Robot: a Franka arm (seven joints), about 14 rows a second.
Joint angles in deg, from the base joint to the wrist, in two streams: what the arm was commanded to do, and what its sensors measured. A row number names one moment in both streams.
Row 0, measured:
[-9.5, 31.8, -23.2, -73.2, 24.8, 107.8, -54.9]
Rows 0 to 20, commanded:
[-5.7, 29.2, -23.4, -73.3, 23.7, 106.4, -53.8]
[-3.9, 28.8, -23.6, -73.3, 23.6, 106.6, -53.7]
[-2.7, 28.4, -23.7, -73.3, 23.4, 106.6, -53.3]
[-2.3, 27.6, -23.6, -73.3, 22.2, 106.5, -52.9]
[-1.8, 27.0, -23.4, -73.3, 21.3, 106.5, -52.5]
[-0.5, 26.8, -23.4, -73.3, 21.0, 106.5, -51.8]
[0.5, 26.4, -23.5, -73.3, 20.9, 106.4, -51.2]
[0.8, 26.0, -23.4, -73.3, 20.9, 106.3, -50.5]
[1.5, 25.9, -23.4, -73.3, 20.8, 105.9, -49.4]
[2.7, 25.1, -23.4, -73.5, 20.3, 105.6, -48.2]
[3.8, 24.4, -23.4, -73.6, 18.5, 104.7, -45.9]
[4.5, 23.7, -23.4, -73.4, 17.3, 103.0, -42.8]
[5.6, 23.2, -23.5, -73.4, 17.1, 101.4, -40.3]
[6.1, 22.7, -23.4, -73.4, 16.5, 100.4, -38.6]
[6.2, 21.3, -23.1, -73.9, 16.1, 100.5, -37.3]
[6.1, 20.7, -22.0, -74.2, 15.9, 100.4, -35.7]
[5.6, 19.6, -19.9, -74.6, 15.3, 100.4, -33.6]
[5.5, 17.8, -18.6, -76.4, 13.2, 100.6, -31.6]
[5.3, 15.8, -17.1, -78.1, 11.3, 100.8, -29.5]
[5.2, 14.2, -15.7, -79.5, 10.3, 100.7, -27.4]
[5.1, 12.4, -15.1, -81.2, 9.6, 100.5, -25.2]
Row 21, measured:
[5.6, 17.9, -17.3, -75.7, 11.8, 100.9, -29.0]
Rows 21 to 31, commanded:
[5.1, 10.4, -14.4, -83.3, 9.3, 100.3, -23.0]
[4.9, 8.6, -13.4, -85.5, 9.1, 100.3, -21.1]
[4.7, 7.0, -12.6, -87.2, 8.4, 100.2, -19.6]
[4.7, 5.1, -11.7, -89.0, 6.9, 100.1, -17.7]
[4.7, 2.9, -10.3, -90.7, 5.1, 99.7, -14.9]
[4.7, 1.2, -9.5, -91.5, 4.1, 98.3, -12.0]
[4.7, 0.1, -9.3, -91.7, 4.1, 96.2, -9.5]
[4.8, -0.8, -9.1, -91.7, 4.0, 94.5, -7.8]
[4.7, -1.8, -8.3, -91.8, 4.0, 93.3, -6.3]
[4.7, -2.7, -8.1, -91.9, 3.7, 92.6, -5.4]
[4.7, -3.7, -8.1, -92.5, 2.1, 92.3, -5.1]
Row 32, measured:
[5.4, -0.6, -9.0, -89.9, 4.3, 93.0, -7.1]
